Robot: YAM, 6 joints.
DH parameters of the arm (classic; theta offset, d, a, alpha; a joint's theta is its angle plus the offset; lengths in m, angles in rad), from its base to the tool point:
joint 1: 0 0.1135 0.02 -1.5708
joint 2: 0 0 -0.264 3.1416
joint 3: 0.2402 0 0.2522 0
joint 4: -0.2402 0 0.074 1.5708
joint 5: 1.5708 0 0 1.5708
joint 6: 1.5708 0.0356 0 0
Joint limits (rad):
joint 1: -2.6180..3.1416
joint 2: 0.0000..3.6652
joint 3: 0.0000..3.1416
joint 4: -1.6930..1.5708
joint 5: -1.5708..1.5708
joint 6: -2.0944..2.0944
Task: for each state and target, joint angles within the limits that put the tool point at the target. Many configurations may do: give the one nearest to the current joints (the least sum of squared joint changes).
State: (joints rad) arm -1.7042 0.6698 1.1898 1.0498 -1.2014 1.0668
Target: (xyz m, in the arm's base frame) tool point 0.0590 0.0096 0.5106
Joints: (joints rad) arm -2.3614 0.5102 1.1025 1.0769 -1.3429 1.0668
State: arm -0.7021 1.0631 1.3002 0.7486 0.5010 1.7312
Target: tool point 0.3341 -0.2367 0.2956
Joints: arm -0.5775 1.7457 1.1632 0.6465 0.4636 1.7312
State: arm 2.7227 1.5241 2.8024 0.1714 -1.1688 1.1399
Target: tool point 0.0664 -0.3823 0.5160
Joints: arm 1.8346 0.9819 3.1416 0.8131 -1.5461 1.1399
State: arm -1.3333 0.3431 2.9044 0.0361 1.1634 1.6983
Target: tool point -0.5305 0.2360 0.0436
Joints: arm -0.4723 0.0000 3.1363 0.1284 1.0664 1.6983
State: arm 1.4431 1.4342 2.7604 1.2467 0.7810 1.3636
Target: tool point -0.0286 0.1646 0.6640
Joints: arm 1.8914 1.7999 2.5435 1.4053 0.7683 1.3636
